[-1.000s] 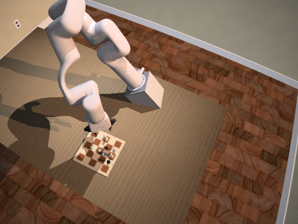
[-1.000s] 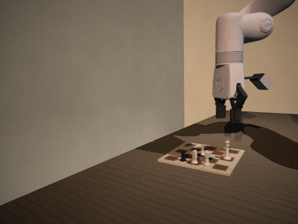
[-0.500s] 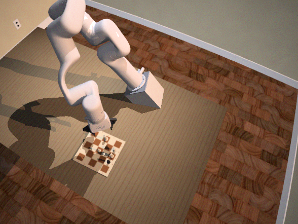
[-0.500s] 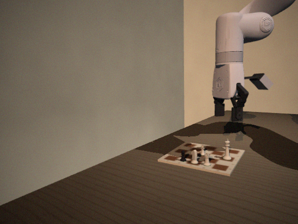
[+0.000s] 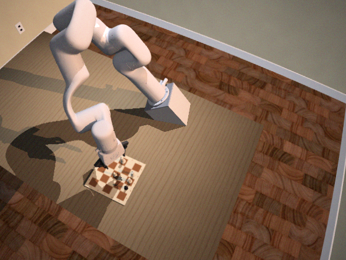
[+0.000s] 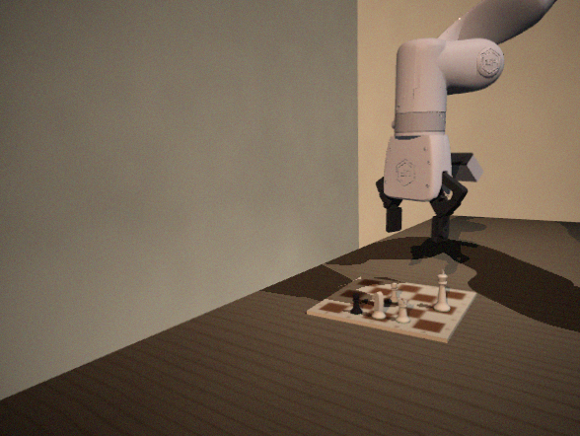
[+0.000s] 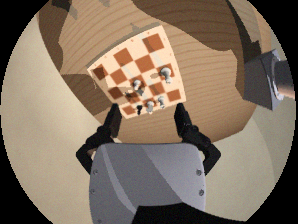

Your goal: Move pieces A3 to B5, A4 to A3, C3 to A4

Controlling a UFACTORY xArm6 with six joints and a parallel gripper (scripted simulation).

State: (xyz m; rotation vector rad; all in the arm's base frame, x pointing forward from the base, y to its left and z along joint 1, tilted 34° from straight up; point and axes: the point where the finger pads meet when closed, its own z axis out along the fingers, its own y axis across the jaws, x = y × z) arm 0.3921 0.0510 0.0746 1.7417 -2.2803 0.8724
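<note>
Now: the white pawn 3 cm ahead of my hand and 11 cm below it. From my hand the other things lie so: white king (4 cm behind, 9 cm below); then chessboard (3 cm ahead, 13 cm below); then white rook (1 cm behind, 8 cm to the left, 11 cm below).
</note>
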